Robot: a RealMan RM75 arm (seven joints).
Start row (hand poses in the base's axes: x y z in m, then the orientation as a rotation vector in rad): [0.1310 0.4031 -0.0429 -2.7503 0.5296 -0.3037]
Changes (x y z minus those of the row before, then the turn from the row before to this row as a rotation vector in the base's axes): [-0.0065 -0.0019 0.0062 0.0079 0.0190 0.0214]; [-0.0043 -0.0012 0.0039 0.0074 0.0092 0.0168]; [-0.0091 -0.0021 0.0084 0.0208 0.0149 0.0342]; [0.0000 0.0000 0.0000 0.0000 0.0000 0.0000]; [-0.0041 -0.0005 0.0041 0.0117 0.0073 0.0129]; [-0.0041 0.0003 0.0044 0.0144 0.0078 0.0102]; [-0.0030 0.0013 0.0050 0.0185 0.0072 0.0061]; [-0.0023 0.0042 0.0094 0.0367 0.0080 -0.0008]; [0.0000 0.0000 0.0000 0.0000 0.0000 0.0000]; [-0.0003 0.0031 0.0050 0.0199 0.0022 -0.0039]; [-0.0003 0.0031 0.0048 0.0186 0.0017 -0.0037]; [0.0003 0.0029 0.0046 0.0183 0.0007 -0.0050]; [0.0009 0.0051 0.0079 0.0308 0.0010 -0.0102]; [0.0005 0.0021 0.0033 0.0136 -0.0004 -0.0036]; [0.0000 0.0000 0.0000 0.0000 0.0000 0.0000]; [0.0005 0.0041 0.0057 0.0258 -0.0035 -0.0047]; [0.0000 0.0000 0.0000 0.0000 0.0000 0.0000]
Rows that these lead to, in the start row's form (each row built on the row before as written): [0.1245 0.4012 -0.0367 -2.7519 0.5048 -0.2700]; [0.1202 0.4000 -0.0328 -2.7501 0.4839 -0.2510]; [0.1111 0.3979 -0.0244 -2.7392 0.4405 -0.2160]; [0.1111 0.3979 -0.0244 -2.7392 0.4405 -0.2160]; [0.1070 0.3974 -0.0203 -2.7314 0.4246 -0.1996]; [0.1029 0.3977 -0.0159 -2.7205 0.4126 -0.1826]; [0.0999 0.3990 -0.0109 -2.7047 0.4060 -0.1666]; [0.0976 0.4032 -0.0015 -2.6700 0.4086 -0.1472]; [0.0976 0.4032 -0.0015 -2.6700 0.4086 -0.1472]; [0.0973 0.4063 0.0035 -2.6502 0.4139 -0.1407]; [0.0970 0.4094 0.0083 -2.6316 0.4187 -0.1351]; [0.0973 0.4123 0.0129 -2.6129 0.4248 -0.1314]; [0.0982 0.4174 0.0208 -2.5810 0.4372 -0.1260]; [0.0987 0.4195 0.0241 -2.5669 0.4411 -0.1244]; [0.0987 0.4195 0.0241 -2.5669 0.4411 -0.1244]; [0.0992 0.4236 0.0298 -2.5401 0.4446 -0.1241]; [0.0992 0.4236 0.0298 -2.5401 0.4446 -0.1241]
